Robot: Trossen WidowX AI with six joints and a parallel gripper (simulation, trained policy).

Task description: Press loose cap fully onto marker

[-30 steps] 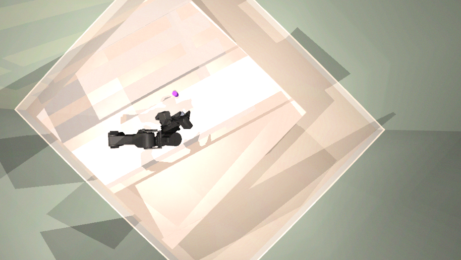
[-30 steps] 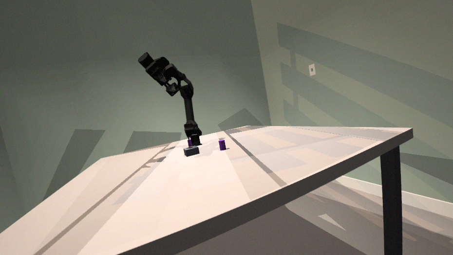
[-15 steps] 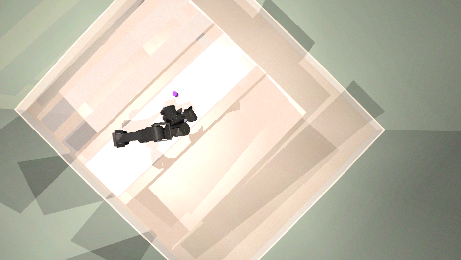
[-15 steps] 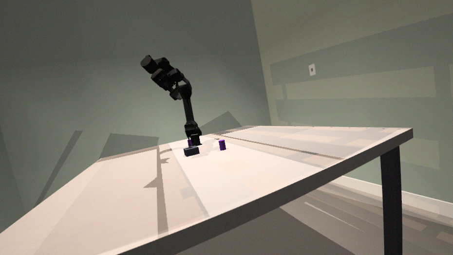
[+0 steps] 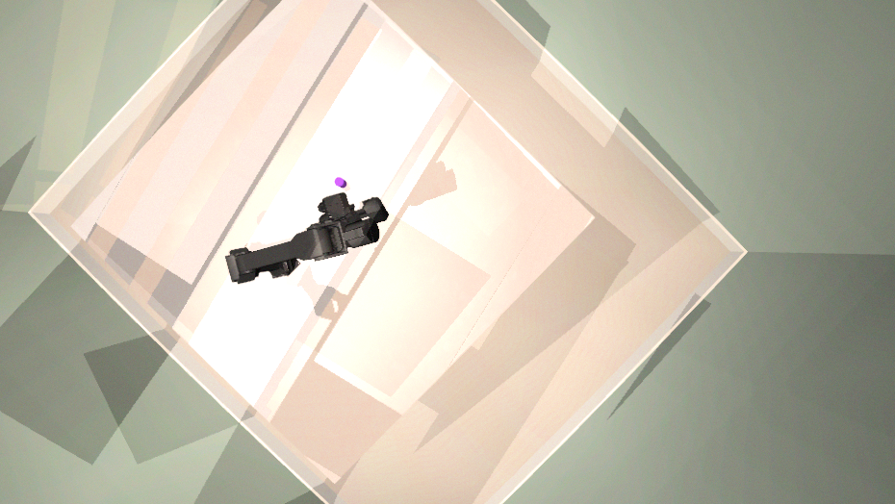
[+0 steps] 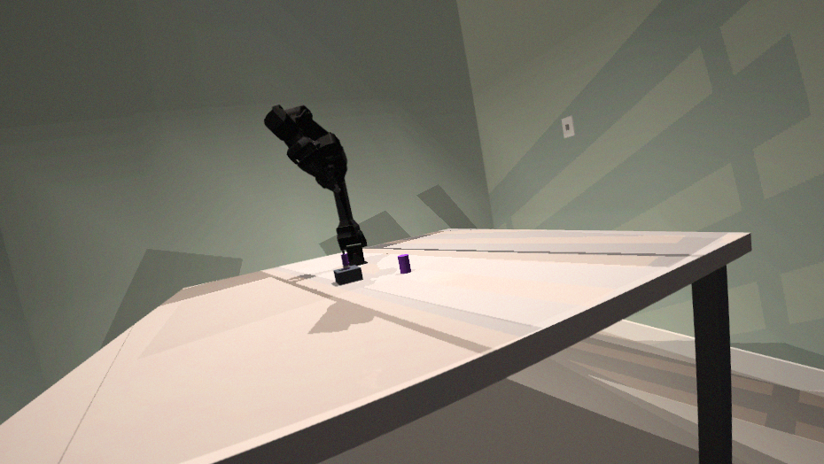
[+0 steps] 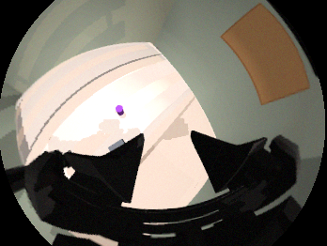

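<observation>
Right now my gripper tip is 230 mm above the purple cap, 150 mm to the right of it and 20 mm past it. The rest, counted from my gripper tip: purple marker (190 mm below, 110 mm behind, 10 mm to the left); then dark holder block (240 mm below, 110 mm behind, 10 mm to the left).
</observation>
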